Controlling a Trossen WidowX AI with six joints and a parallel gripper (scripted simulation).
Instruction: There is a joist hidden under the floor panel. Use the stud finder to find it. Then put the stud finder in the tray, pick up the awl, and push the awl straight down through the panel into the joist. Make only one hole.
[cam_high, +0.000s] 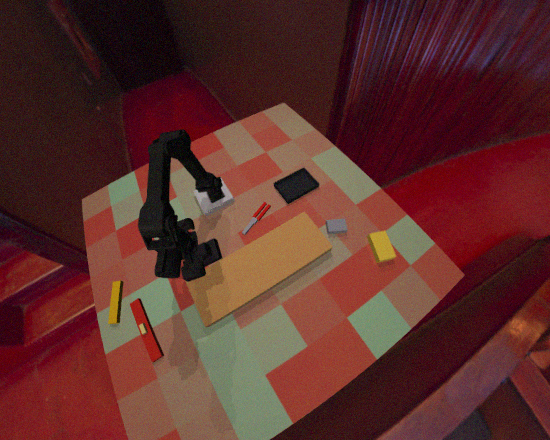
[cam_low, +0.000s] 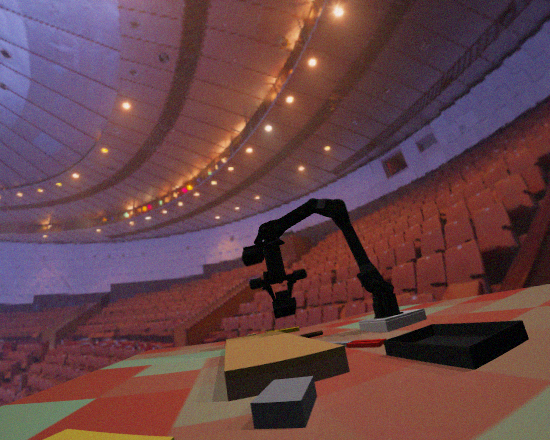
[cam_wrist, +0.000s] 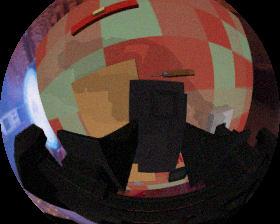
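My gripper tip is 12 cm above the awl, 6 cm to the left of it and 6 cm past it. Also, from my gripper tip: yellow bar 40 cm to the right, 12 cm below, 5 cm behind; red level 31 cm to the right, 11 cm below, 10 cm ahead; stud finder 2 cm above, 1 cm to the right.
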